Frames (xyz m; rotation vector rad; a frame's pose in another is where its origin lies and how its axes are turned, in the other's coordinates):
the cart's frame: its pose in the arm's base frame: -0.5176 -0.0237 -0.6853 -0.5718 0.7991 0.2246
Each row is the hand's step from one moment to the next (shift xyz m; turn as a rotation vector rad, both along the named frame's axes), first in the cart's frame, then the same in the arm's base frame.
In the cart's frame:
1: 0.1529 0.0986 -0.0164 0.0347 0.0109 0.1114
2: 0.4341 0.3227 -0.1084 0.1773 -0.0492 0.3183
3: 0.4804 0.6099 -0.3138 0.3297 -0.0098 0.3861
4: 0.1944 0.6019 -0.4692 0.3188 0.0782 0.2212
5: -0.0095 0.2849 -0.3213 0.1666 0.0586 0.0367
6: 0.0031 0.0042 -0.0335 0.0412 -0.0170 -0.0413
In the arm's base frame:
1: 0.0552 0.0690 -0.1598 0.0875 0.0709 0.0324
2: 0.1020 0.1966 -0.5052 0.3355 0.1345 0.0674
3: -0.1063 0.3176 -0.7675 0.4654 0.2019 -0.0216
4: -0.3937 0.2297 -0.6422 0.3221 0.1822 -0.1405
5: -0.3164 0.0551 -0.2852 0.1130 0.0655 -0.1244
6: -0.0200 -0.0154 -0.0226 0.0097 -0.0382 -0.0463

